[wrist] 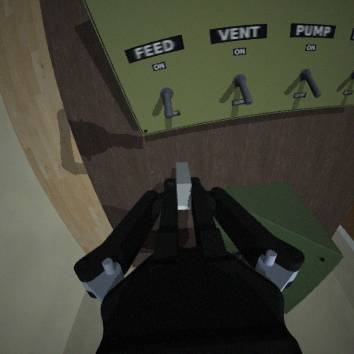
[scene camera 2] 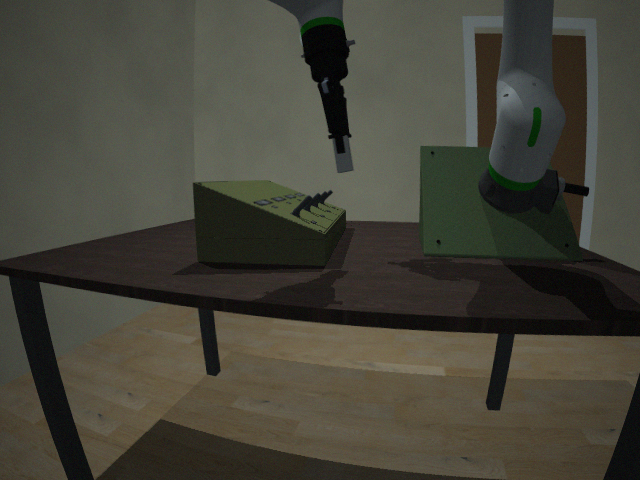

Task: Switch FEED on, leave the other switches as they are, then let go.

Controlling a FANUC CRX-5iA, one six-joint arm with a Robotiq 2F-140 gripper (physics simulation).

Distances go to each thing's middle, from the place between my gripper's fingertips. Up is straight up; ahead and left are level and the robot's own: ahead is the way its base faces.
Scene:
I see the switch box [scene camera 2: 254, 222] 20 cm ahead of my hand, 13 cm to the right of it and 10 cm below it.

